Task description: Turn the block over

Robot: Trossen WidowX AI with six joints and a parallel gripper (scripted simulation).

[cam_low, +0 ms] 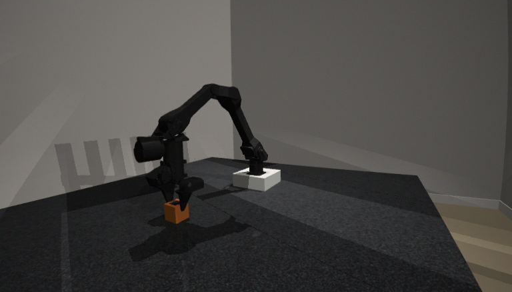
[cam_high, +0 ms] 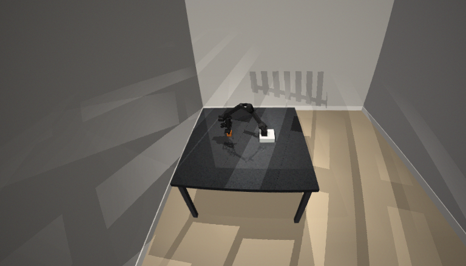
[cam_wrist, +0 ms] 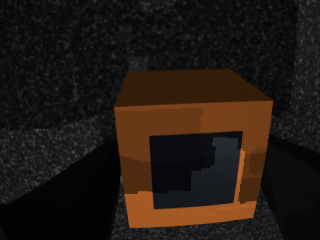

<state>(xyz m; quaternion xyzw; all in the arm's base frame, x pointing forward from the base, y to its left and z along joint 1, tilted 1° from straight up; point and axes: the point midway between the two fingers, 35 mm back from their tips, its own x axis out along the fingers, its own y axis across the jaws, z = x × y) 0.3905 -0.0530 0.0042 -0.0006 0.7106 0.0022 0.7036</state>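
Right now my gripper tip is 10 mm below the orange block.
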